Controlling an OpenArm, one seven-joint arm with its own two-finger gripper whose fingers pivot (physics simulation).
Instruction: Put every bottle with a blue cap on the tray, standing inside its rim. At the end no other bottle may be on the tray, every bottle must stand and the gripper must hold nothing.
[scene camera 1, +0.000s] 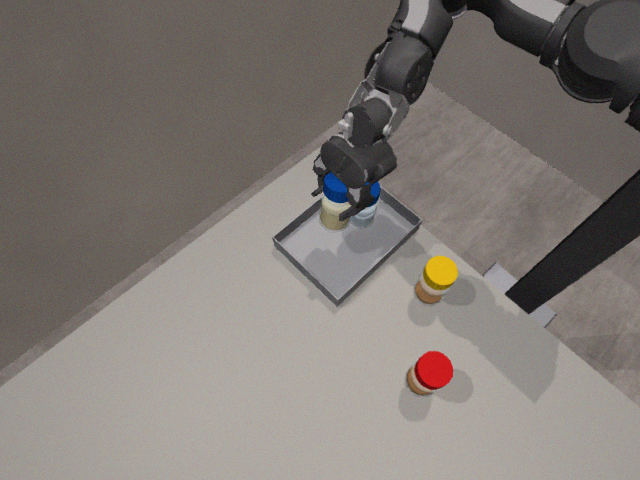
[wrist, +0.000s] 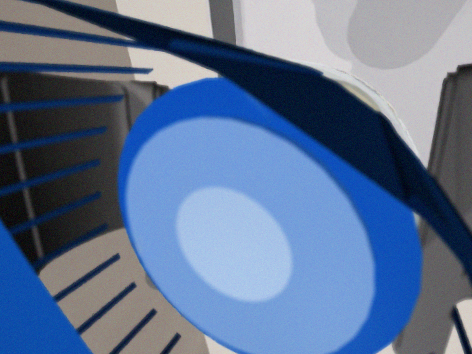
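A bottle with a blue cap and pale yellow contents (scene camera 1: 334, 212) (wrist: 310, 240) is between the fingers of my gripper (scene camera 1: 329, 205) (wrist: 302, 95), which is shut on it. It is upright or nearly so, over the back left part of the grey tray (scene camera 1: 305, 273) (wrist: 222, 22); whether its base touches the tray floor I cannot tell. A second blue-capped bottle, with clear contents (scene camera 1: 365, 210), stands inside the tray close to its right, partly hidden by a finger. Its cap is near that finger. In the wrist view the held cap fills the middle, and its base is hidden.
A yellow-capped bottle (scene camera 1: 436, 279) stands on the table right of the tray, outside its rim. A red-capped bottle (scene camera 1: 432, 372) stands nearer the front, apart from it. The table's back edge runs behind the tray. A dark post rises at the right.
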